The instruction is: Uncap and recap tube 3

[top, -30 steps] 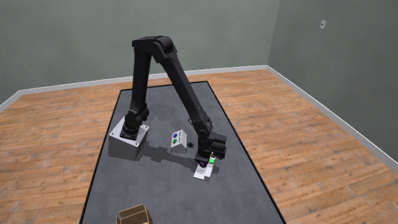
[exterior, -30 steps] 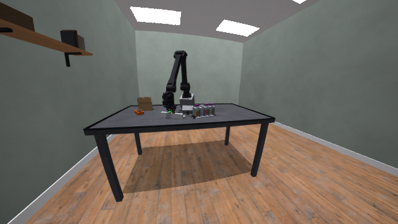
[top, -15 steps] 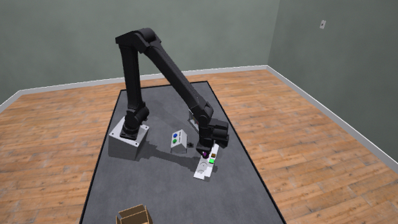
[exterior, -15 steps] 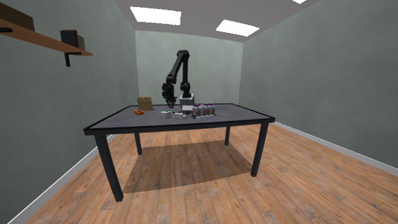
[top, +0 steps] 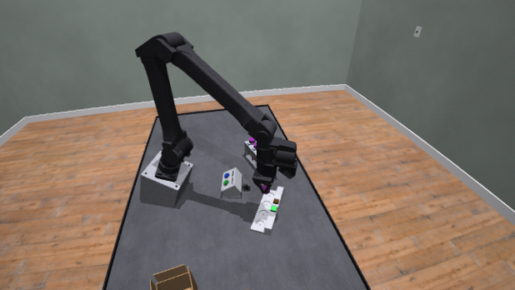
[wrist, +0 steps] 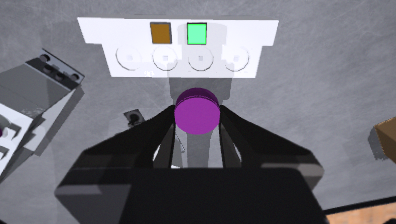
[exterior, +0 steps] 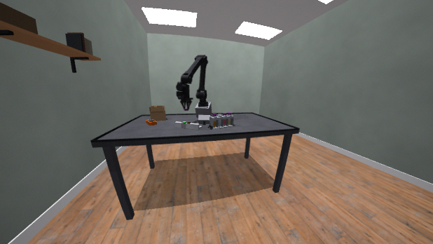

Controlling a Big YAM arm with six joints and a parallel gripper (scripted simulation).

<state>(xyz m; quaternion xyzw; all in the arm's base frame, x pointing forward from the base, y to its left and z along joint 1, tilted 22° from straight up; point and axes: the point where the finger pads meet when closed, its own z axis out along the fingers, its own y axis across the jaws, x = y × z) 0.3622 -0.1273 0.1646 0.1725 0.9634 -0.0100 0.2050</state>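
Right now my hand is 1 cm above the cap. From my hand the other things lie so: blue key 16 cm behind, 18 cm to the left, 9 cm below; then key housing 14 cm behind, 16 cm to the left, 11 cm below; then green key 16 cm behind, 13 cm to the left, 9 cm below.
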